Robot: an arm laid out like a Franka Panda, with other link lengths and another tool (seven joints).
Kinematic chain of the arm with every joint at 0, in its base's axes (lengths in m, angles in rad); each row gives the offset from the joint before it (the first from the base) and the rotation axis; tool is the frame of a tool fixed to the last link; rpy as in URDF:
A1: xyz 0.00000 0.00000 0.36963 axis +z
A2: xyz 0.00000 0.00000 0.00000 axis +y
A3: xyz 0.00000 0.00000 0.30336 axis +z
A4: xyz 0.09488 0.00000 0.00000 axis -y
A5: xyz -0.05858 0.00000 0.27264 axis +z
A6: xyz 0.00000 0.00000 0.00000 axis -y
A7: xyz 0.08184 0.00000 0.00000 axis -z
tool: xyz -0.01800 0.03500 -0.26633 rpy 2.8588 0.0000 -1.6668
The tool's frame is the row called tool.
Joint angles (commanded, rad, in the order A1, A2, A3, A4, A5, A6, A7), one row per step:
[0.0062 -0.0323 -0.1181 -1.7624 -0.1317 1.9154 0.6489]
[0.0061 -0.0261 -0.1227 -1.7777 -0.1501 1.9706 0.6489]
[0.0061 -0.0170 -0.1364 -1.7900 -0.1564 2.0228 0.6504]
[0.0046 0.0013 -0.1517 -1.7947 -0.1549 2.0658 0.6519]
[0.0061 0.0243 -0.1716 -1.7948 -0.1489 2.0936 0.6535]
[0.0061 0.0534 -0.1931 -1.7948 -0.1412 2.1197 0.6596]
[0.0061 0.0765 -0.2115 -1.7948 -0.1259 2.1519 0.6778]
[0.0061 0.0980 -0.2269 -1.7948 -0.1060 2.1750 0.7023]
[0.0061 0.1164 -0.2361 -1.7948 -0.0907 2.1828 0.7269]
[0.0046 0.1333 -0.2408 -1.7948 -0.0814 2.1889 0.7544]
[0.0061 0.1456 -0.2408 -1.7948 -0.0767 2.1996 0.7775]
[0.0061 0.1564 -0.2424 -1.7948 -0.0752 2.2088 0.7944]
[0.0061 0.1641 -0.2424 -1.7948 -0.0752 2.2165 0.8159]
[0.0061 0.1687 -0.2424 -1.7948 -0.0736 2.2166 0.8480]
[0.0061 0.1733 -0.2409 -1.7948 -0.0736 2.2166 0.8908]
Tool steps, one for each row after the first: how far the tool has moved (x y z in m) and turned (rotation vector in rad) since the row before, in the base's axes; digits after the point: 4 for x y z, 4 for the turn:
[0.0096 -0.0061 -0.0020 -0.0211 -0.0310 0.0059]
[0.0094 -0.0080 -0.0023 -0.0089 -0.0296 -0.0062]
[0.0092 -0.0084 -0.0050 -0.0020 -0.0198 -0.0121]
[0.0067 -0.0087 -0.0078 0.0025 -0.0054 -0.0172]
[0.0063 -0.0103 -0.0113 0.0042 0.0011 -0.0255]
[0.0080 -0.0079 -0.0070 0.0125 -0.0145 -0.0355]
[0.0062 -0.0058 -0.0074 0.0192 -0.0094 -0.0418]
[0.0028 -0.0031 -0.0083 0.0176 0.0034 -0.0367]
[0.0024 -0.0025 -0.0079 0.0131 0.0045 -0.0350]
[0.0038 0.0009 -0.0049 0.0074 -0.0027 -0.0212]
[0.0027 -0.0012 -0.0044 0.0031 -0.0011 -0.0174]
[0.0025 -0.0006 -0.0029 0.0033 -0.0031 -0.0198]
[0.0011 -0.0004 -0.0022 0.0087 -0.0008 -0.0314]
[0.0015 -0.0001 -0.0022 0.0098 -0.0020 -0.0397]

